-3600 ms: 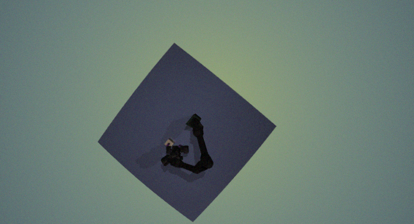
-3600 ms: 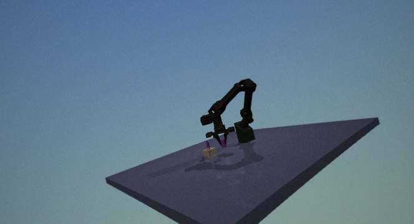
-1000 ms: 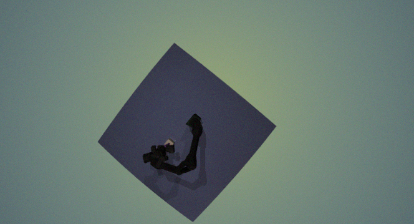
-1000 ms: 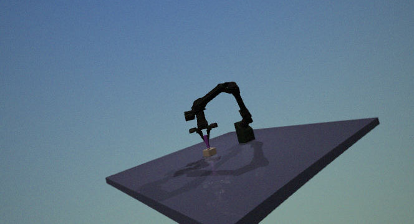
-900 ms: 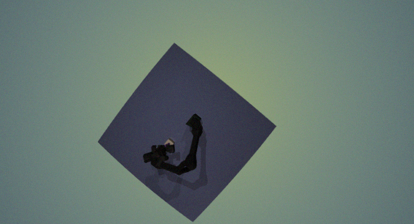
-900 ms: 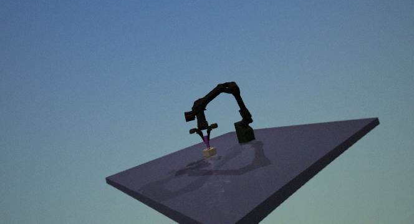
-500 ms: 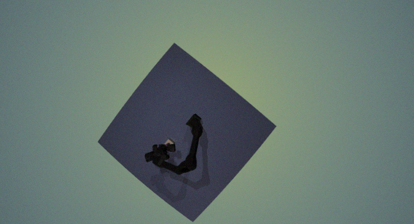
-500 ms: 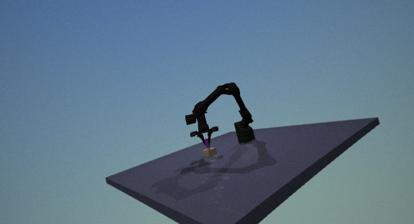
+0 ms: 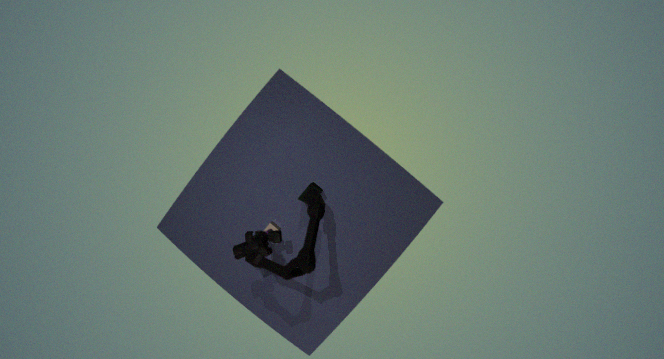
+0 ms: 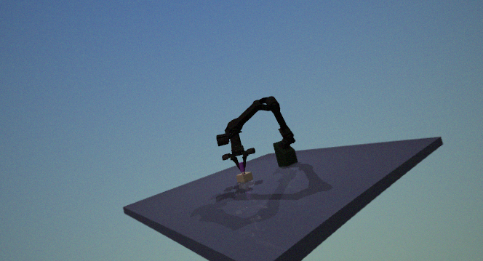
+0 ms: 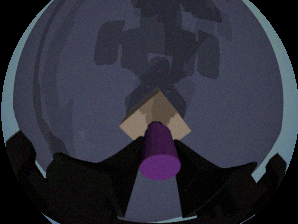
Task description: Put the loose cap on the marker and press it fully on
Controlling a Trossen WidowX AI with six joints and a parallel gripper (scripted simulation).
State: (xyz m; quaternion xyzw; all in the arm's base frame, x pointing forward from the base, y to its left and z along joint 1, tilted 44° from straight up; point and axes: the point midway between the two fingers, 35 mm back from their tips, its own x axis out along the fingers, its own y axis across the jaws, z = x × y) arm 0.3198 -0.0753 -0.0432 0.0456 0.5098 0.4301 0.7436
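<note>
Right now the purple cap is 10 mm above my gripper tip. From my gripper tip the other things lie so: cream holder block 50 mm below.
</note>
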